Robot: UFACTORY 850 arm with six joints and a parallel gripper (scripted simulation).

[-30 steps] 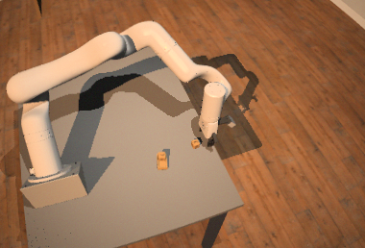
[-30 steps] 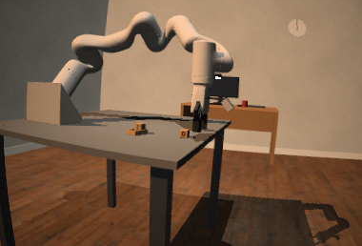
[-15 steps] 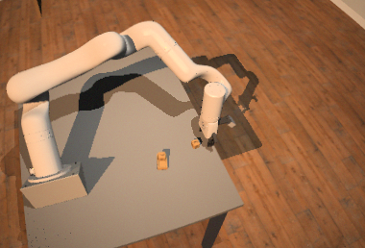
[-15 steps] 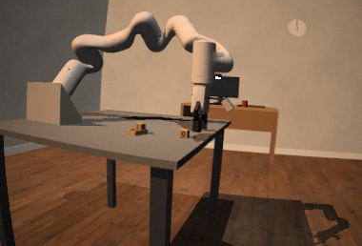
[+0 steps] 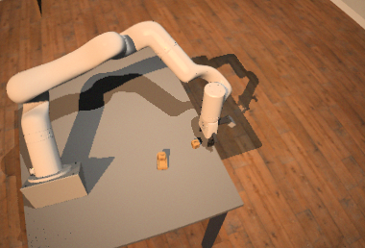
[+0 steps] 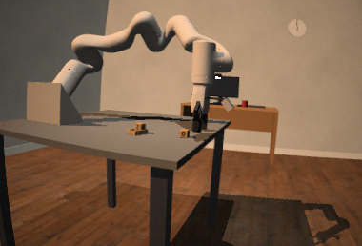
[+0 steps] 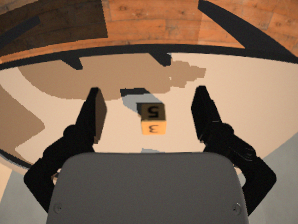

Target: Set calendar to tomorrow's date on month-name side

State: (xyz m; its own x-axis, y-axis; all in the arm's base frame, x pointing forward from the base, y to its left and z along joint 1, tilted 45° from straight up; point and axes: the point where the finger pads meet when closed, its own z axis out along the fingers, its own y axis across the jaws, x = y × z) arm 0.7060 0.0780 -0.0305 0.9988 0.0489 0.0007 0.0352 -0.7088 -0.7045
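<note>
Now: the orange cube 6 cm behind my hand, 1 cm to the right of it and 3 cm below it. Also, from my hand: calendar cube 22 cm behind, 3 cm to the right, 2 cm below; orange tray 23 cm behind, 5 cm to the right, 3 cm below.
</note>
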